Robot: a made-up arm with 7 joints. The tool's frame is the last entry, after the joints. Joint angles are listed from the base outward.
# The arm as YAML. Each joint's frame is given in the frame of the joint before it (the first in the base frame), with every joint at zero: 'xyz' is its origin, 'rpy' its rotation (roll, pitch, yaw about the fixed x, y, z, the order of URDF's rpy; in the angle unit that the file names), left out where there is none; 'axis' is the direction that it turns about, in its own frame. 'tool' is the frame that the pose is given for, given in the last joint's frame.
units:
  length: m
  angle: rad
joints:
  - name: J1
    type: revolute
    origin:
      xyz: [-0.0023, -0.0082, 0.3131]
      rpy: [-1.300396, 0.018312, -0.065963]
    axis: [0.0, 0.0, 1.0]
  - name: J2
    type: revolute
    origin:
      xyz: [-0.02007, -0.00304, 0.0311]
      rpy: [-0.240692, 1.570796, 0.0]
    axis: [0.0, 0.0, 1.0]
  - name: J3
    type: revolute
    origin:
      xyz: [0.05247, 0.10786, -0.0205]
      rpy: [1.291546, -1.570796, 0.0]
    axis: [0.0, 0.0, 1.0]
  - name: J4
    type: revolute
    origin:
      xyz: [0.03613, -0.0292, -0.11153]
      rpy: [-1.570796, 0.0, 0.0]
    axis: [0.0, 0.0, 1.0]
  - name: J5
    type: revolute
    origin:
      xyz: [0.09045, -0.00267, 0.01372]
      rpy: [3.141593, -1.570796, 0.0]
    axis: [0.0, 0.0, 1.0]
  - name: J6
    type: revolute
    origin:
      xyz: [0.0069, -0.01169, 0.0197]
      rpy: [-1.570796, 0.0, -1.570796]
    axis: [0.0, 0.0, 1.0]
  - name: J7
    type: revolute
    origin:
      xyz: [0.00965, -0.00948, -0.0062]
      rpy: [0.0, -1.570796, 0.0]
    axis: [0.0, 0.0, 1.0]
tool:
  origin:
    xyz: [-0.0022, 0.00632, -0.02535]
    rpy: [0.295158, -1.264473, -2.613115]
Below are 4 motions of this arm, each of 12 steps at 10 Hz.
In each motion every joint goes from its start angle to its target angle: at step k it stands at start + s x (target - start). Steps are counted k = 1, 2, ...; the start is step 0. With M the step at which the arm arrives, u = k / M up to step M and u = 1 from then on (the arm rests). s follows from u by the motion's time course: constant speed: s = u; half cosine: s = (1 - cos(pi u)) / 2; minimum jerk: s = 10 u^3 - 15 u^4 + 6 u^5.
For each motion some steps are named. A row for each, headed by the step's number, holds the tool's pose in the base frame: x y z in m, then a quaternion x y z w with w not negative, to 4 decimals.
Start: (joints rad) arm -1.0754 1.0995 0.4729 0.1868 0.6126 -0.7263 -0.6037
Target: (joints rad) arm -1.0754 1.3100 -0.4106 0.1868 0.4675 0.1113 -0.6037
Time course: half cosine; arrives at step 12
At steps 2, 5, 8, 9, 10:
2: 0.1995 0.2494 0.3600 0.5794 -0.2690 -0.6635 0.3894
5: 0.2164 0.2376 0.3481 0.5114 -0.2136 -0.6931 0.4609
8: 0.2271 0.2305 0.3224 0.4322 -0.1114 -0.6983 0.5597
9: 0.2277 0.2302 0.3142 0.4126 -0.0778 -0.6923 0.5868
10: 0.2274 0.2304 0.3076 0.3983 -0.0506 -0.6855 0.6073

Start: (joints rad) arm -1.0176 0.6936 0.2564 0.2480 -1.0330 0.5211 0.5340
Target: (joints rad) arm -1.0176 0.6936 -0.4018 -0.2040 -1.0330 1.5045 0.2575
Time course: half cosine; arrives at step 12
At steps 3, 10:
3: 0.2520 0.0920 0.2122 -0.2751 -0.6012 -0.1383 0.7374
10: 0.2062 0.0491 0.1880 -0.2587 -0.1087 -0.4946 0.8226

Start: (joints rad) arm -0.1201 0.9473 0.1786 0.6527 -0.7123 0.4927 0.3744
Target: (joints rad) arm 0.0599 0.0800 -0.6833 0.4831 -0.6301 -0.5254 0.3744
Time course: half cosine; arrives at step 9
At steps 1, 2, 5, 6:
1: 0.0360 0.2363 0.0808 0.0421 -0.1796 0.0758 0.9799
2: 0.0279 0.2148 0.0584 0.0172 -0.1833 0.0443 0.9819
5: -0.0217 0.0633 -0.0170 -0.1782 -0.2672 -0.0883 0.9429
6: -0.0378 0.0019 -0.0212 -0.2602 -0.3187 -0.1085 0.9050

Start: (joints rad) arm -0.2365 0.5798 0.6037 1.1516 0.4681 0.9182 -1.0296
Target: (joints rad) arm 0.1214 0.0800 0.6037 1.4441 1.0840 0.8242 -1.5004
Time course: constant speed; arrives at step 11
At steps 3, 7, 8, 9, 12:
3: -0.0401 0.1699 0.0394 -0.5890 0.2328 0.1890 0.7505
7: -0.0916 0.1205 0.0292 -0.6766 0.3491 0.2257 0.6078
8: -0.1037 0.1074 0.0289 -0.6963 0.3739 0.2342 0.5661
9: -0.1155 0.0939 0.0294 -0.7149 0.3969 0.2423 0.5222
12: -0.1376 0.0661 0.0329 -0.7482 0.4367 0.2569 0.4284

